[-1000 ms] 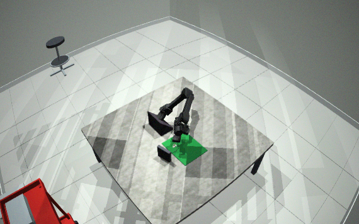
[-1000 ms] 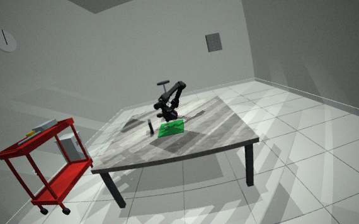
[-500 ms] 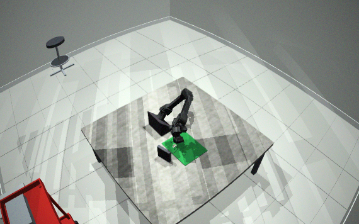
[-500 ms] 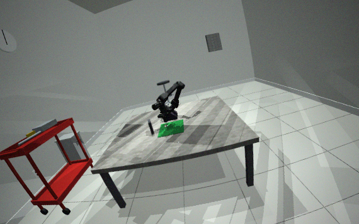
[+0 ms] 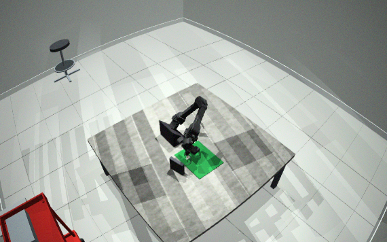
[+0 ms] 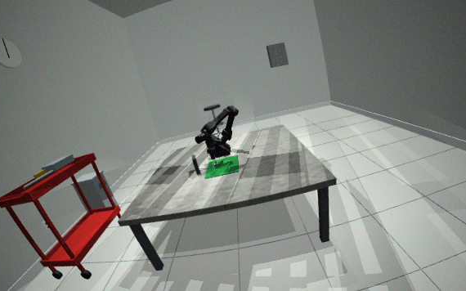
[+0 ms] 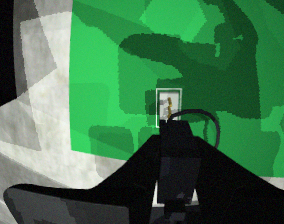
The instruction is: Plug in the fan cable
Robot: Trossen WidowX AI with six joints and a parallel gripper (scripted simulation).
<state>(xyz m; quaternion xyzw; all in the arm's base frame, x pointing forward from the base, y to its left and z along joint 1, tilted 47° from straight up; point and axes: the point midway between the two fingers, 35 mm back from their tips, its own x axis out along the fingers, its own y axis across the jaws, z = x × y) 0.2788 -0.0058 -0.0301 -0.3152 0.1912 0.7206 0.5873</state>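
Right now my gripper tip is 10 mm to the left of the dark plug and 10 mm below it. Round my gripper tip: green board: 50 mm ahead, 60 mm to the left, 80 mm below; black fan: 60 mm ahead, 130 mm to the right; white four-pin header: 60 mm below.
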